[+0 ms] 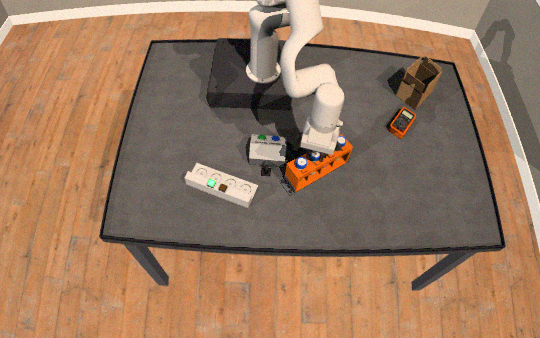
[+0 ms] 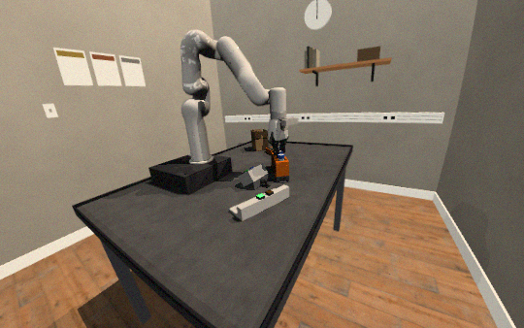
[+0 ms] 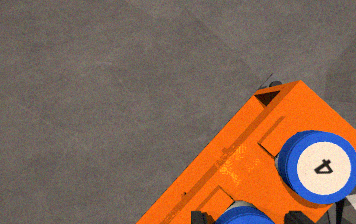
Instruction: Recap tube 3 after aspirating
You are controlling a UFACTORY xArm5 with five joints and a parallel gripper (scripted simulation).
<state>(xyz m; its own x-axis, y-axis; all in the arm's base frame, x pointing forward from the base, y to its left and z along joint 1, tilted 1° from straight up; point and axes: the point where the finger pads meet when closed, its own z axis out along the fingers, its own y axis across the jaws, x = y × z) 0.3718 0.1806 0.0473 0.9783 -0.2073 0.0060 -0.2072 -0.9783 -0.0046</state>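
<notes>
My gripper is now 1 cm above the cap 3. Also, from my hand: cap 2: 4 cm to the left, 3 cm behind, 2 cm below; then cap 4: 4 cm to the right, 3 cm ahead, 2 cm below; then cap 1: 8 cm to the left, 6 cm behind, 2 cm below.
</notes>
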